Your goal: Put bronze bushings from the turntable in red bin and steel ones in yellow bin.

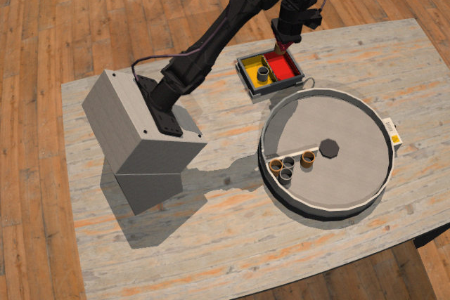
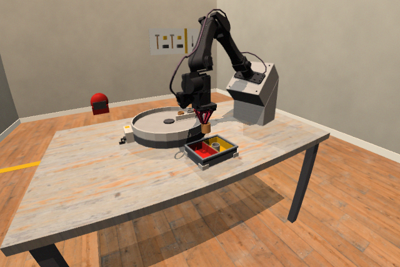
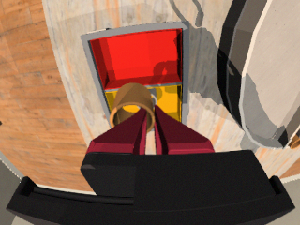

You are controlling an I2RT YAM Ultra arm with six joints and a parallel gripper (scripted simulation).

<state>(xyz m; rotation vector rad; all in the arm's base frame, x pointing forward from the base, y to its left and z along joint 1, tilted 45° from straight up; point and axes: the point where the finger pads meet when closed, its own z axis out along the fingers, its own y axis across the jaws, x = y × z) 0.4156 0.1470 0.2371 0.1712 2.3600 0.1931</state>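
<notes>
The two-part bin tray is 13 cm below my hand, 3 cm behind it and 2 cm to the left of it. Also, from my hand: red bin: 14 cm below, 2 cm to the left, 2 cm ahead; turntable: 34 cm to the right, 10 cm below, 1 cm ahead; yellow bin: 14 cm below, 7 cm behind, 2 cm to the left.
</notes>
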